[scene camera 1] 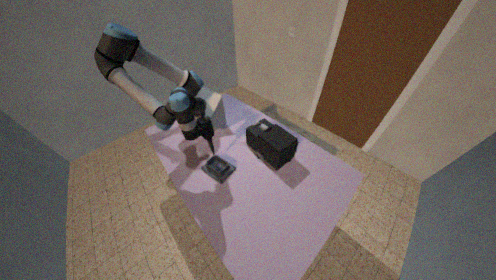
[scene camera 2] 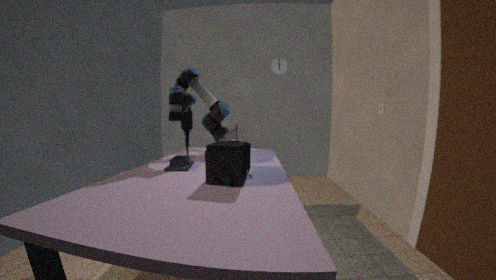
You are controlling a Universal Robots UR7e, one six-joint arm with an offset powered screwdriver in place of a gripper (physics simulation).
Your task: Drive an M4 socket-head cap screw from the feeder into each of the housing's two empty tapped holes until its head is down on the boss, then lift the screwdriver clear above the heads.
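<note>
The housing (scene camera 1: 219, 169) (scene camera 2: 180, 163) is a small dark tray-like block lying flat on the table. My screwdriver (scene camera 1: 213, 151) (scene camera 2: 187, 156) points straight down, its thin bit ending at the housing's far side in scene camera 1 and over its right part in scene camera 2. The bit tip is at or very close to the housing; contact is too small to tell. Whether a screw is on the bit, and the state of the tapped holes, cannot be made out. The screw feeder (scene camera 1: 272, 144) (scene camera 2: 227, 164) is a black box standing apart from the housing, with a small light patch on top.
The pink-lilac table top (scene camera 1: 280, 220) (scene camera 2: 175, 225) carries the housing and the feeder. The arm (scene camera 1: 142, 95) (scene camera 2: 205, 95) reaches over from the table's far end. A wall with a brown door (scene camera 1: 370, 65) (scene camera 2: 467, 125) stands on the right, beyond the floor.
</note>
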